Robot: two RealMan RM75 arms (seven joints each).
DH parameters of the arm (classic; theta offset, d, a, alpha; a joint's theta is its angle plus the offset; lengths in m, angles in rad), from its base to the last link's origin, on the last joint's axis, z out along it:
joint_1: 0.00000 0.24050 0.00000 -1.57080
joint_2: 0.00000 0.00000 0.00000 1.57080
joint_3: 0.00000 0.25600 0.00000 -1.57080
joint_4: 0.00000 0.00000 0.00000 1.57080
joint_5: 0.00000 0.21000 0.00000 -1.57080
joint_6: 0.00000 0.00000 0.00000 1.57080
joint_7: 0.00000 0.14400 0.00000 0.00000
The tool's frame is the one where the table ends.
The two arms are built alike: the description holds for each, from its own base.
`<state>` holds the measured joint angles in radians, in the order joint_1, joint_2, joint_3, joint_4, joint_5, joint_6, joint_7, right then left.
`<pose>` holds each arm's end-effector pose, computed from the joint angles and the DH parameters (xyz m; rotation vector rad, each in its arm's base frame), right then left.
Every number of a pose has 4 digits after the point. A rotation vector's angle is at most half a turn.
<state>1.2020 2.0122 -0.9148 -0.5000 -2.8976 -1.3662 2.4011 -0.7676 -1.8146 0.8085 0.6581 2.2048 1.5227 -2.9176</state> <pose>0.1532 0.4422 -0.0140 -2.5791 0.9654 -0.6599 -0.2399 0.4083 0.0871 -1.9821 -2.1844 -0.3676</pose>
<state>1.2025 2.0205 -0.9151 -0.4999 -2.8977 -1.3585 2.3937 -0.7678 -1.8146 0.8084 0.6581 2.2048 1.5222 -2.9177</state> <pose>0.1521 0.4414 -0.0178 -2.5884 0.9509 -0.6576 -0.2399 0.4085 0.0871 -1.9818 -2.1840 -0.3681</pose>
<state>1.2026 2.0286 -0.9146 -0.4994 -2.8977 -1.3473 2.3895 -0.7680 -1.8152 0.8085 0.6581 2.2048 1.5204 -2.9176</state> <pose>0.1511 0.4409 -0.0215 -2.5936 0.9399 -0.6509 -0.2398 0.4087 0.0869 -1.9813 -2.1831 -0.3691</pose>
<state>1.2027 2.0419 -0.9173 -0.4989 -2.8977 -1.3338 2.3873 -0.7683 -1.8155 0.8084 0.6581 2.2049 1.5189 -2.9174</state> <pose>0.1497 0.4395 -0.0277 -2.6014 0.9272 -0.6462 -0.2397 0.4089 0.0868 -1.9808 -2.1819 -0.3701</pose>
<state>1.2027 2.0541 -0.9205 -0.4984 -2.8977 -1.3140 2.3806 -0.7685 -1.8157 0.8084 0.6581 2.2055 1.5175 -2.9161</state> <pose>0.1482 0.4391 -0.0333 -2.6073 0.9049 -0.6379 -0.2398 0.4091 0.0868 -1.9813 -2.1795 -0.3700</pose>
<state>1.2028 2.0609 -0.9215 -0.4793 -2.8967 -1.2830 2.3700 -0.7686 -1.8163 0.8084 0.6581 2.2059 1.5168 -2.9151</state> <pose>0.1501 0.4387 -0.0391 -2.6108 0.8892 -0.6319 -0.2397 0.4091 0.0865 -1.9821 -2.1783 -0.3699</pose>
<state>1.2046 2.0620 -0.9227 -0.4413 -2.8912 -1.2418 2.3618 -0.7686 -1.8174 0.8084 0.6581 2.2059 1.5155 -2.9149</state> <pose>0.1546 0.4382 -0.0452 -2.6103 0.8864 -0.6261 -0.2397 0.4092 0.0861 -1.9820 -2.1782 -0.3707</pose>
